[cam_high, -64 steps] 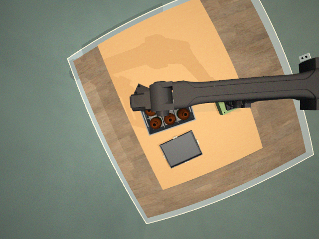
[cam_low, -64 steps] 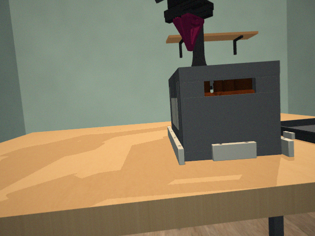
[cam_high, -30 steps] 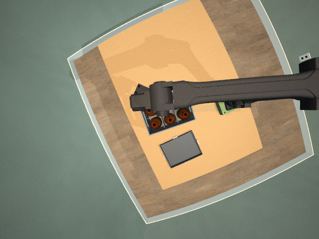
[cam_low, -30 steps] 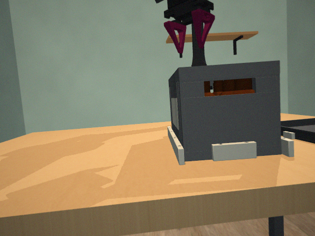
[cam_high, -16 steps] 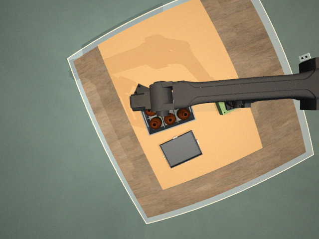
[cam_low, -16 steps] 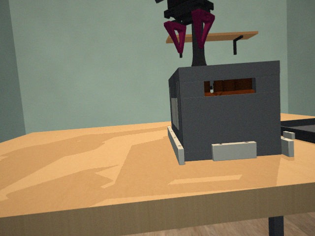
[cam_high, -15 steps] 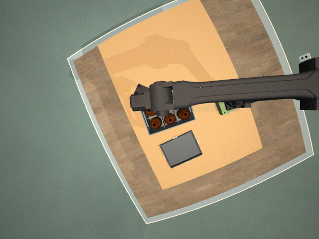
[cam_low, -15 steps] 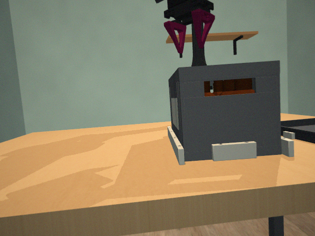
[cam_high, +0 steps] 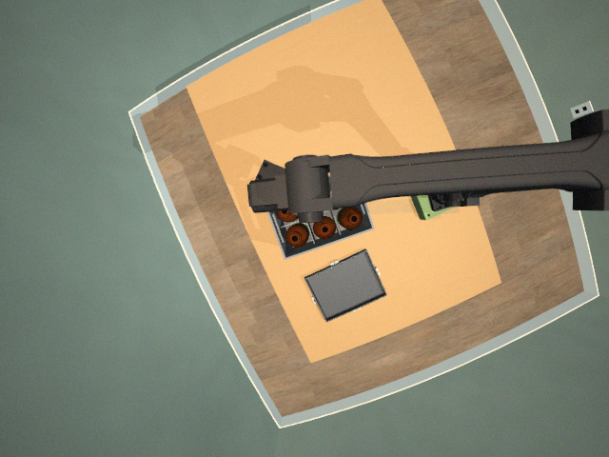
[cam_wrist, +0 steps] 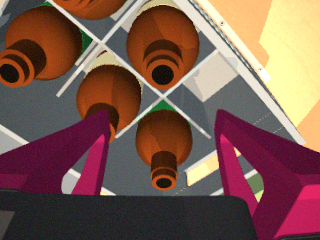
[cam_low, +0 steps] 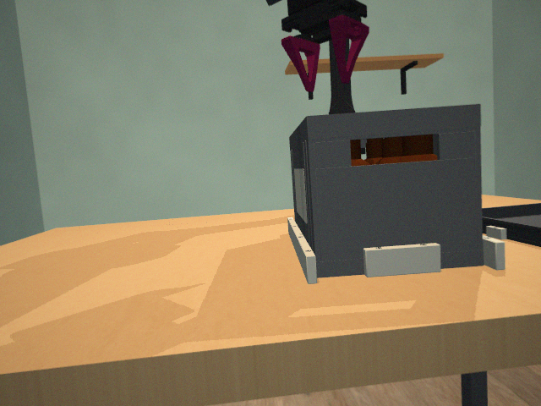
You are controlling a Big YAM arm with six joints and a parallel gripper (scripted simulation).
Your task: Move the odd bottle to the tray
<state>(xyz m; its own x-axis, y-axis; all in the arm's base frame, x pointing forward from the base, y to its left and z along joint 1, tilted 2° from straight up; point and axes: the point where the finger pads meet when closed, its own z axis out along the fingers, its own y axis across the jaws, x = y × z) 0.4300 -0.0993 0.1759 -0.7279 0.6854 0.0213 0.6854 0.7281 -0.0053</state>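
My hand is 50 mm to the right of the dark grey crate and 150 mm above it. Round my hand: grey tray (20 mm behind, 330 mm to the left, 220 mm below).
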